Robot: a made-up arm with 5 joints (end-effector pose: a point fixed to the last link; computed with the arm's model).
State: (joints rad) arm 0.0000 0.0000 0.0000 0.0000 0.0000
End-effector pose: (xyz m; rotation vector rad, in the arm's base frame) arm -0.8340 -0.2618 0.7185 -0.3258 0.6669 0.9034
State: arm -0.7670 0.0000 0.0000 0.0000 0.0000
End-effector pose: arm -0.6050 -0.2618 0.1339 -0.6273 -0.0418 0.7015
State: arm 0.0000 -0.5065 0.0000 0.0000 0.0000
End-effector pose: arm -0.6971 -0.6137 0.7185 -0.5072 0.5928 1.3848
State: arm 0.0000 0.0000 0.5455 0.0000 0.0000
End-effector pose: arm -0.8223 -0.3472 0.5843 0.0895 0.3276 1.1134
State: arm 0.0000 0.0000 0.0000 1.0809 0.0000
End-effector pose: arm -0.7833 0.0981 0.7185 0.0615 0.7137 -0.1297
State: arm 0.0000 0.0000 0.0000 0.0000 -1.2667
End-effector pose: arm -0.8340 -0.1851 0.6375 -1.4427 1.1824 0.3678
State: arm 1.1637 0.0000 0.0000 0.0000 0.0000
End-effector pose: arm -0.3194 -0.2618 1.4836 0.2534 1.7265 1.0551
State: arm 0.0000 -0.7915 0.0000 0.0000 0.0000
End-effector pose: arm -0.5487 -0.7678 0.7185 -0.6090 0.5347 1.6540
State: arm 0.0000 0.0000 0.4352 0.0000 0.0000
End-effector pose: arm -0.8260 -0.3360 0.6147 0.0051 0.3982 1.0752
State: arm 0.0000 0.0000 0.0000 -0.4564 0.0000
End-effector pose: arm -0.7400 -0.3910 0.7185 -0.4893 0.6018 1.3373
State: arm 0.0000 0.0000 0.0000 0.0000 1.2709
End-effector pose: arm -0.8340 -0.3621 0.6691 0.8074 0.0005 1.1529
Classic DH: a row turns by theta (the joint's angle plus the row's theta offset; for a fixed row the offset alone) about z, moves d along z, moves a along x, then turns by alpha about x. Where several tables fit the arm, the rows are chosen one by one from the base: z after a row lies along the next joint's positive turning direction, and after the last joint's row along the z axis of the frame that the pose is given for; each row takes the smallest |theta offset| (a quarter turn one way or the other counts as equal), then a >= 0, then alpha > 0; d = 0 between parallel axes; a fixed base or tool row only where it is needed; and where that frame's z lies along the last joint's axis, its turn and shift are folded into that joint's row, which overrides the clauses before.
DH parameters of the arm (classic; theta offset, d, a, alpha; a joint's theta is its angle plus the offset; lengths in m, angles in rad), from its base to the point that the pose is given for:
base (fixed): 0 0.7099 0.0049 -1.5708
joint 1: 0 -0.1734 -0.0906 -1.5708
joint 2: -1.4384 0.0871 0.0153 -1.7393
joint 3: 0 -0.432 -0.0222 1.7393
joint 4: -0.1324 -0.0754 -0.1545 -1.5708
joint 5: -0.6078 -0.3619 -0.0392 -1.166
tool (fixed): -0.4969 0.0932 0 0

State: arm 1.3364 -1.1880 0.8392 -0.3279 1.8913
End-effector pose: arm -0.4176 -0.8091 0.7030 -2.6497 -0.0888 0.0196
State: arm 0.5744 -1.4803 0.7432 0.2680 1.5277
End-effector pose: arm -0.1400 -0.9601 0.5036 2.6331 0.8429 1.3615
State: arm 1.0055 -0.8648 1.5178 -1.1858 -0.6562
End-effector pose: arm -0.5534 -0.5072 0.6546 0.9198 -0.6366 1.6230
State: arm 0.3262 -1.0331 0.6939 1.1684 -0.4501
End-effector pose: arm -0.5011 -0.6832 0.9644 0.0229 1.4765 1.1492
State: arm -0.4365 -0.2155 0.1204 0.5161 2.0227
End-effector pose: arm -0.7521 -0.3662 0.2182 1.2736 -1.0133 1.2335
